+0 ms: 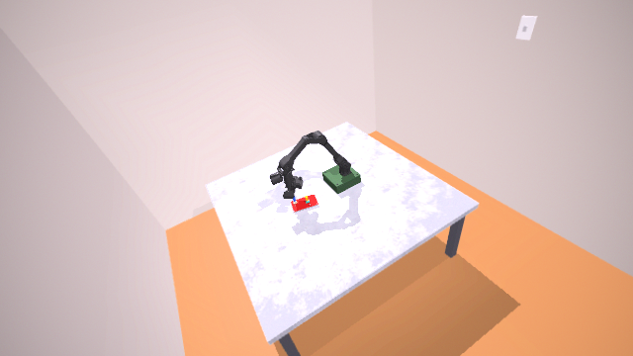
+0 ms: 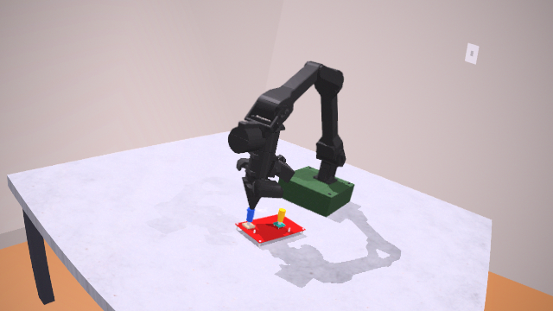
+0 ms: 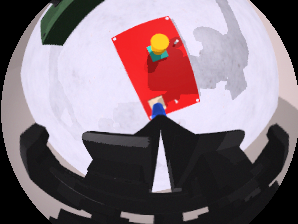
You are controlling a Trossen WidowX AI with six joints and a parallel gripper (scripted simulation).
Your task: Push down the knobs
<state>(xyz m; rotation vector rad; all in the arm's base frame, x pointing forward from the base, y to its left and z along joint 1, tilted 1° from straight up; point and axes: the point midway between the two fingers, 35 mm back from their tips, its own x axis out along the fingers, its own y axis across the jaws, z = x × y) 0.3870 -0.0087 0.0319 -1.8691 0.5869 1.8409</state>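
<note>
Right now the blue knob is 2 cm below my gripper tip. The rest, counted from my gripper tip: orange knob (7 cm behind, 5 cm to the left, 2 cm below).
</note>
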